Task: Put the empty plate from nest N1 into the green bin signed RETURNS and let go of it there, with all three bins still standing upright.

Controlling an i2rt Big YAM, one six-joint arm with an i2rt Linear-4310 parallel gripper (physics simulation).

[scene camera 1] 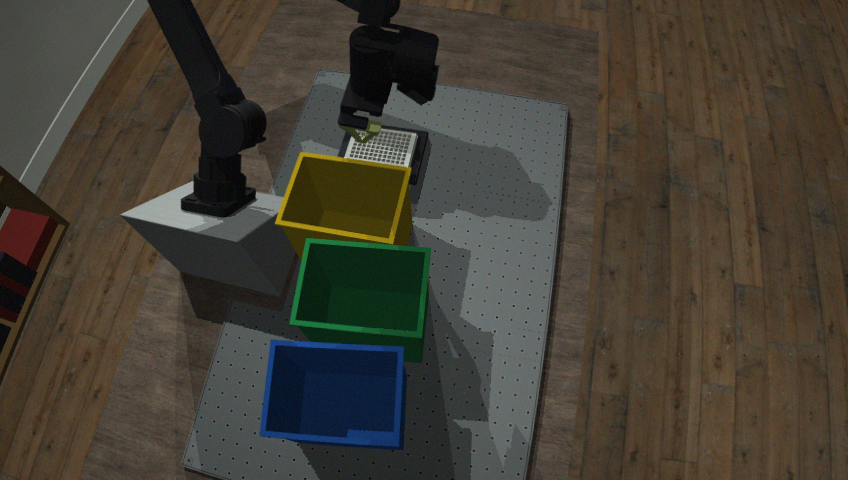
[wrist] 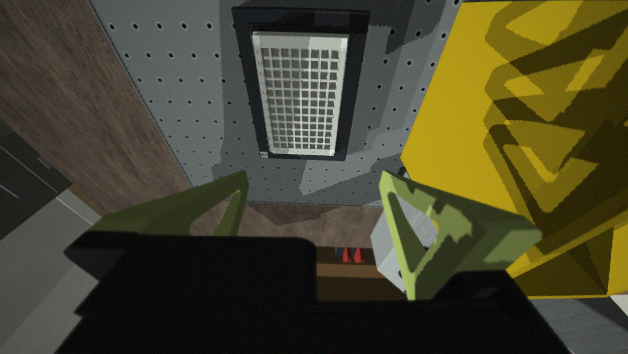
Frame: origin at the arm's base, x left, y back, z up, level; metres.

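Seen in the pictures: gripper, fingertip midpoint: [scene camera 1: 367,120] [wrist: 314,177]; arm's base at its link origin: [scene camera 1: 219,202].
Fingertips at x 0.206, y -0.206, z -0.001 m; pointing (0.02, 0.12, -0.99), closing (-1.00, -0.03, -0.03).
Pixels of each thing's middle, then the offset from my fingertips to it. "pt": a spot on its surface instead.
- white gridded plate at the middle of its body: [wrist: 301,104] [scene camera 1: 380,147] dy -0.010, dx +0.017, dz -0.106 m
- dark nest at a spot on its surface: [wrist: 353,85] pt dy -0.030, dx -0.037, dz -0.114 m
- green bin at the middle of its body: [scene camera 1: 368,306] dy -0.078, dx -0.318, dz -0.036 m
- yellow bin at the middle of its body: [wrist: 537,143] [scene camera 1: 352,222] dy -0.017, dx -0.184, dz -0.036 m
- blue bin at the middle of its body: [scene camera 1: 343,401] dy -0.075, dx -0.467, dz -0.036 m
The white gridded plate [scene camera 1: 381,146] [wrist: 301,100] lies in a dark nest [scene camera 1: 421,155] [wrist: 353,85] on the pegboard. The sign of the nest cannot be read. My gripper [scene camera 1: 364,132] [wrist: 314,177] is open and empty, and it hangs above the plate near the plate's back left part in the scene view. In the wrist view the plate lies beyond the two green fingertips, between their lines. The green bin [scene camera 1: 363,328] stands upright between the other two bins; its inside looks empty and its sign does not show.
The yellow bin [scene camera 1: 339,231] [wrist: 445,125] stands upright between the nest and the green bin, close to the right finger's side in the wrist view. The blue bin [scene camera 1: 333,441] stands upright in front. The arm's grey pedestal [scene camera 1: 226,255] stands left of the bins.
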